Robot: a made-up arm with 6 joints. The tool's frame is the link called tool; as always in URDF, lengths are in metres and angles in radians. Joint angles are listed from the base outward.
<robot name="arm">
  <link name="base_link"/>
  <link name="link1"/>
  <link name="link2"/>
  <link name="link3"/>
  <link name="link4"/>
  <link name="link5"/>
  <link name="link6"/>
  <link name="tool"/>
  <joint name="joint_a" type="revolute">
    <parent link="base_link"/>
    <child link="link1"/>
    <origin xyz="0.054 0.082 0.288" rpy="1.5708 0 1.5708"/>
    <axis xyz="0 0 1"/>
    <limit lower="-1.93" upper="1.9"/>
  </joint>
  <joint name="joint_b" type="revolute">
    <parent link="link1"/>
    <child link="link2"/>
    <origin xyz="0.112 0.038 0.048" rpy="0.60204 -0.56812 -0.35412"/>
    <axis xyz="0 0 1"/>
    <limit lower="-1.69" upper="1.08"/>
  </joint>
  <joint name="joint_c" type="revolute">
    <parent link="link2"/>
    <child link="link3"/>
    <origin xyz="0.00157 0.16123 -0.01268" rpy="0 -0.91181 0"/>
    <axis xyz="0 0 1"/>
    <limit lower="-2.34" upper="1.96"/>
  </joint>
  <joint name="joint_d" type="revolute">
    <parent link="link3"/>
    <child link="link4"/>
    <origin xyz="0.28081 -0.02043 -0.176" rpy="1.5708 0 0.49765"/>
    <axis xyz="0 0 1"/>
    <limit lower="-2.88" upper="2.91"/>
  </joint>
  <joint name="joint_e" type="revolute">
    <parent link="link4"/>
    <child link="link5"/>
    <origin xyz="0.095 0.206 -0.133" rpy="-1.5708 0 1.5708"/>
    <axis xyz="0 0 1"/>
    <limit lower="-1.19" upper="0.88"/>
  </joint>
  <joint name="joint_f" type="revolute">
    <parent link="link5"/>
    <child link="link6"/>
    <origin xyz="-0.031 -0.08 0.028" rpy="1.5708 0 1.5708"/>
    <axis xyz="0 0 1"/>
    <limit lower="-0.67" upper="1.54"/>
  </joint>
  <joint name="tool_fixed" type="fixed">
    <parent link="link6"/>
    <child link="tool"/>
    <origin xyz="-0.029 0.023 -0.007" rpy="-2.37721 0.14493 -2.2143"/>
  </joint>
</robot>
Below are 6 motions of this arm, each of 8 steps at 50 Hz.
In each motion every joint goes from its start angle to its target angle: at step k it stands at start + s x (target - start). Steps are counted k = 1, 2, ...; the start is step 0. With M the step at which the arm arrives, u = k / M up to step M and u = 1 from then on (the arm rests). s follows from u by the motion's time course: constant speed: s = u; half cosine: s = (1 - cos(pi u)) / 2; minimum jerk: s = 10 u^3 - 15 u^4 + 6 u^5.
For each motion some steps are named. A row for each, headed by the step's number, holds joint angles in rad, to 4 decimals.
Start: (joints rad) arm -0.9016 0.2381 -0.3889 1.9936 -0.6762 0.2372
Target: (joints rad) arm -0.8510 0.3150 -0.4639 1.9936 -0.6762 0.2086
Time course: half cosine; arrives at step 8
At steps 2, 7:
2: -0.8942 0.2494 -0.3999 1.9936 -0.6762 0.2330
7: -0.8529 0.3121 -0.4610 1.9936 -0.6762 0.2097

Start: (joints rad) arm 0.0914 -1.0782 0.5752 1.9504 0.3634 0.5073
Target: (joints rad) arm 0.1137 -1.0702 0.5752 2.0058 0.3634 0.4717
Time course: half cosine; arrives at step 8
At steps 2, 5, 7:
2: 0.0947 -1.0770 0.5752 1.9585 0.3634 0.5021
5: 0.1068 -1.0727 0.5752 1.9887 0.3634 0.4827
7: 0.1129 -1.0705 0.5752 2.0037 0.3634 0.4731

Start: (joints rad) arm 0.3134 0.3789 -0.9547 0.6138 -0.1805 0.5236
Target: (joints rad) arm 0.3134 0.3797 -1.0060 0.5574 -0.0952 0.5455
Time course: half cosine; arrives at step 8
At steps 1, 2, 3, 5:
1: 0.3134 0.3789 -0.9567 0.6117 -0.1773 0.5244
2: 0.3134 0.3790 -0.9622 0.6055 -0.1680 0.5268
3: 0.3134 0.3791 -0.9705 0.5964 -0.1542 0.5304
5: 0.3134 0.3795 -0.9902 0.5748 -0.1215 0.5387

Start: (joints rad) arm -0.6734 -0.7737 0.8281 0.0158 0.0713 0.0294
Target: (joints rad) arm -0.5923 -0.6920 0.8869 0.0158 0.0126 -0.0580
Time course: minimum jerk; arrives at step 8
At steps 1, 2, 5, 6, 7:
1: -0.6721 -0.7724 0.8290 0.0158 0.0704 0.0280
2: -0.6650 -0.7652 0.8342 0.0158 0.0652 0.0204
5: -0.6146 -0.7145 0.8707 0.0158 0.0288 -0.0339
6: -0.6007 -0.7005 0.8808 0.0158 0.0187 -0.0490
7: -0.5936 -0.6933 0.8860 0.0158 0.0135 -0.0566

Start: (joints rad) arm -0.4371 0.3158 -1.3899 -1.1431 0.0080 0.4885
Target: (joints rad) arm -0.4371 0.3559 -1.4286 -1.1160 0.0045 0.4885
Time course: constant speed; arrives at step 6
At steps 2, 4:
2: -0.4371 0.3292 -1.4028 -1.1341 0.0068 0.4885
4: -0.4371 0.3425 -1.4157 -1.1250 0.0057 0.4885

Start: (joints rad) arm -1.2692 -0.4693 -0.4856 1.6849 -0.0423 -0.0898
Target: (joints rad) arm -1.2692 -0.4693 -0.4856 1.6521 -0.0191 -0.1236
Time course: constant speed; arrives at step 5
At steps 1, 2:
1: -1.2692 -0.4693 -0.4856 1.6783 -0.0377 -0.0966
2: -1.2692 -0.4693 -0.4856 1.6718 -0.0330 -0.1033

